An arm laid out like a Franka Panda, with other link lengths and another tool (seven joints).
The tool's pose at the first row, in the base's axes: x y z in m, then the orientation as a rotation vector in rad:
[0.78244 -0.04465 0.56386 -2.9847 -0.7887 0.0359]
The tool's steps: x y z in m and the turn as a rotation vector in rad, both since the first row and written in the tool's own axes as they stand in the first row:
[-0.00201 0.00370 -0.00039 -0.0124 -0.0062 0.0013]
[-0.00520 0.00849 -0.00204 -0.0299 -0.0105 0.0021]
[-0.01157 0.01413 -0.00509 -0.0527 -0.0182 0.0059]
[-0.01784 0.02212 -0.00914 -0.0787 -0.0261 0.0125]
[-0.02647 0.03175 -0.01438 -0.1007 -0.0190 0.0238]
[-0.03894 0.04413 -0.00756 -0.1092 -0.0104 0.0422]
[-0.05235 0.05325 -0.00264 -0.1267 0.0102 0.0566]
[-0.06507 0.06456 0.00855 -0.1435 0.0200 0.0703]
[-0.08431 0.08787 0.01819 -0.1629 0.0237 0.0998]
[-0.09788 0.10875 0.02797 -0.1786 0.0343 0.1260]
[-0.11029 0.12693 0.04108 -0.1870 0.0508 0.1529]
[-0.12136 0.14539 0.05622 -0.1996 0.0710 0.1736]
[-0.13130 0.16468 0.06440 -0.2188 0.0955 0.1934]
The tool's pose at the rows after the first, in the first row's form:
[0.78253 -0.04887 0.56405 -2.9982 -0.7906 0.0405]
[0.78218 -0.05468 0.56545 -3.0159 -0.7943 0.0403]
[0.77953 -0.06287 0.56822 3.0377 0.7944 -0.0432]
[0.77817 -0.07309 0.57185 3.0138 0.7781 -0.0447]
[0.77560 -0.08596 0.57659 2.9994 0.7561 -0.0255]
[0.77062 -0.10255 0.56917 3.0003 0.7267 -0.0101]
[0.76328 -0.11687 0.56384 2.9941 0.7016 0.0269]
[0.75739 -0.13246 0.55212 2.9851 0.6776 0.0472]
[0.75180 -0.16175 0.54130 2.9768 0.6297 0.0587]
[0.74994 -0.18613 0.53044 2.9719 0.5877 0.0790]
[0.74764 -0.20743 0.51640 2.9747 0.5460 0.1052]
[0.74657 -0.22823 0.50030 2.9719 0.5128 0.1384]
[0.74714 -0.24951 0.49110 2.9625 0.4799 0.1799]

